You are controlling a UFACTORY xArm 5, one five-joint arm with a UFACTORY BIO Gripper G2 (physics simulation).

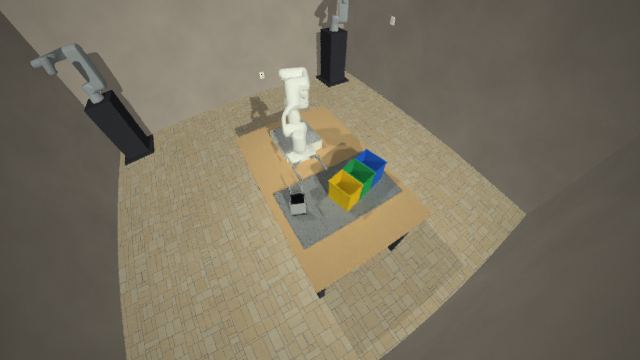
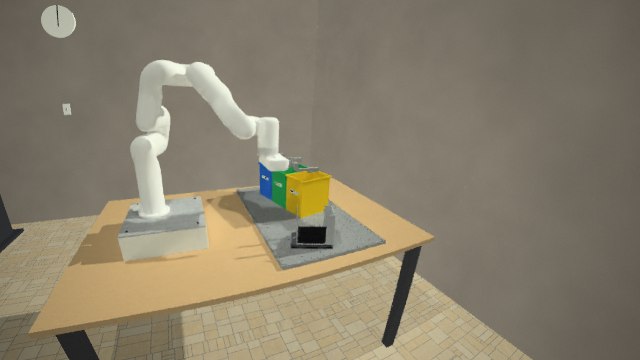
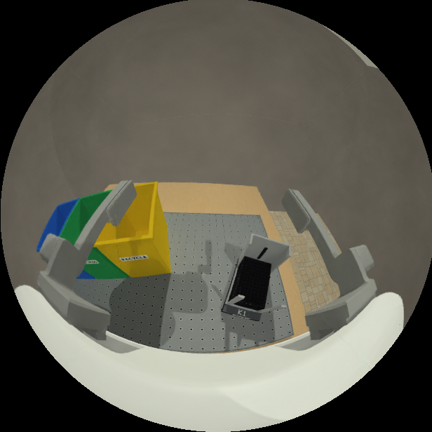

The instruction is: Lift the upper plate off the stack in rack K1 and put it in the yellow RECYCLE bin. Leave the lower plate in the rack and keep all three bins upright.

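Seen in the pictures: hand at its tool point: (image 1: 312, 172) (image 2: 304, 164); arm's base at its link origin: (image 2: 154, 212).
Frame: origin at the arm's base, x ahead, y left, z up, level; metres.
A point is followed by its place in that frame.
Rack K1 (image 1: 298, 208) @[x 0.653, y -0.318, z 0.001 m] (image 2: 329, 221) @[x 0.615, y -0.355, z 0.030 m] (image 3: 278, 249), grey with an upright back panel, stands near the mat's side edge. A black plate stack (image 1: 297, 198) @[x 0.562, y -0.281, z -0.039 m] (image 2: 312, 235) @[x 0.571, y -0.314, z -0.040 m] (image 3: 251, 280) sits in it; I cannot tell the upper plate from the lower one. The yellow RECYCLE bin (image 1: 342, 196) @[x 0.741, y -0.055, z 0.039 m] (image 2: 312, 197) @[x 0.692, y -0.067, z 0.005 m] (image 3: 159, 252) stands upright beside the green bin (image 1: 367, 183) @[x 0.751, y 0.133, z 0.049 m] (image 2: 278, 191) @[x 0.585, y 0.101, z -0.012 m] (image 3: 82, 216) and the blue bin (image 1: 381, 172) @[x 0.711, y 0.303, z 0.007 m] (image 2: 265, 186) @[x 0.554, y 0.226, z -0.024 m] (image 3: 57, 221), both upright. My gripper (image 1: 314, 174) @[x 0.590, y -0.177, z 0.198 m] (image 2: 308, 164) @[x 0.590, y -0.177, z 0.198 m] (image 3: 209, 205) is open and empty, above the mat, away from the rack.
The grey perforated mat (image 1: 320, 232) @[x 0.827, y -0.267, z -0.085 m] (image 2: 350, 240) @[x 0.732, y -0.341, z -0.085 m] (image 3: 190, 235) lies on the wooden table (image 1: 350, 255) @[x 1.042, y -0.192, z -0.099 m] (image 2: 225, 280) @[x 0.226, y -0.389, z -0.098 m] (image 3: 210, 199). The bins form a tight row. Thin upright posts rise at the rack's end opposite its back panel. The table edge runs close beside the rack.
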